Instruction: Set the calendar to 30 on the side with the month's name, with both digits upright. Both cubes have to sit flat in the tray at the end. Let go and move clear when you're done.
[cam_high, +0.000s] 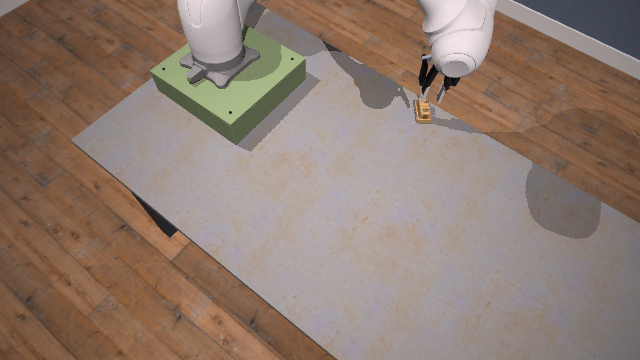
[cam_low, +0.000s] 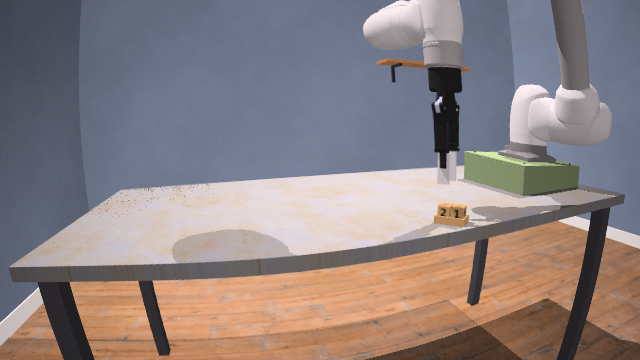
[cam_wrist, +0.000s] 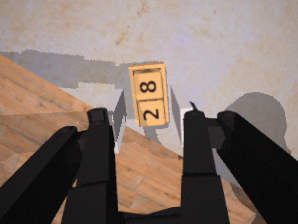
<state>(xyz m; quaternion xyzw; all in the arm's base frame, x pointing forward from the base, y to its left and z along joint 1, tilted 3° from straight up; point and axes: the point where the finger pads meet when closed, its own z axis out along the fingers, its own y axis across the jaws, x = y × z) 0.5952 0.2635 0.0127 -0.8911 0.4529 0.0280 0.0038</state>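
Now: hand 100 mm above the wooden cube. Also, from my hand: wooden calendar tray (10 mm behind, 10 mm to the left, 110 mm below).
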